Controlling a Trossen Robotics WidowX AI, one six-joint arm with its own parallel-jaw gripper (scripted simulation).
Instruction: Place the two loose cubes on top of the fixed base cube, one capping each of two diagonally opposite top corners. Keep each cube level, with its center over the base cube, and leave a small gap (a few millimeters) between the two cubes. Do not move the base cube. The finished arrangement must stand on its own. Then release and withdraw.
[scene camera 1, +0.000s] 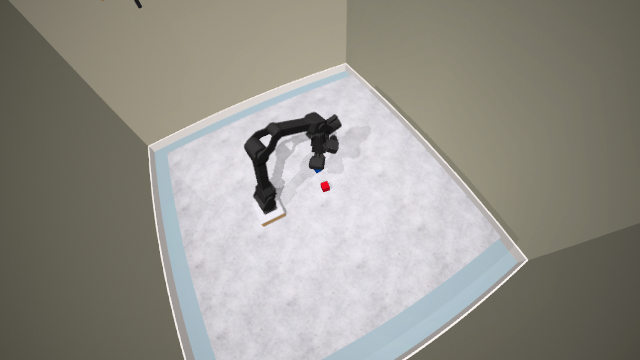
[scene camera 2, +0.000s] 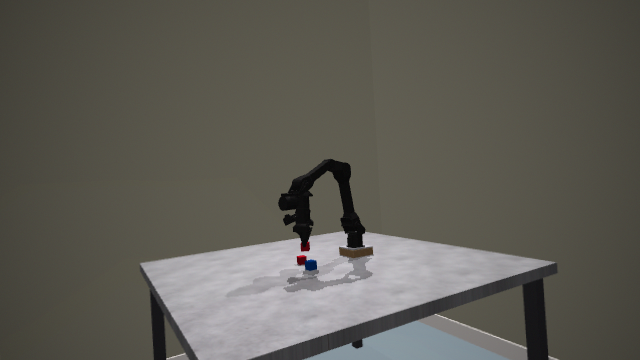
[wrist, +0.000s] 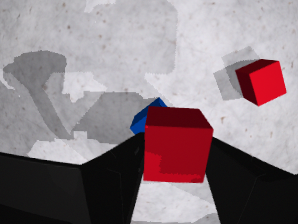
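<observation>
My gripper (wrist: 174, 141) is holding a red cube (wrist: 177, 140), and I can see another red cube (wrist: 261, 81) as well.
</observation>
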